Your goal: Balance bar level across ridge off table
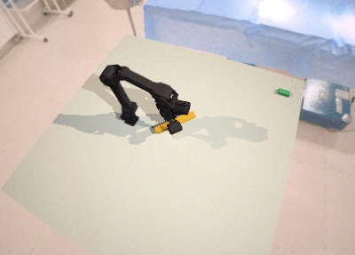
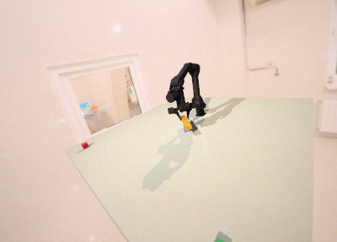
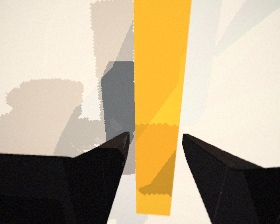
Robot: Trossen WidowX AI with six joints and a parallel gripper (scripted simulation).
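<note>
Now: gripper tip 2 cm to the right of the bar and 2 cm short of it. Also, from my gripper tip: small red block 53 cm to the right, 51 cm ahead, 4 cm below; small green block 51 cm ahead, 47 cm to the left, 5 cm below.
</note>
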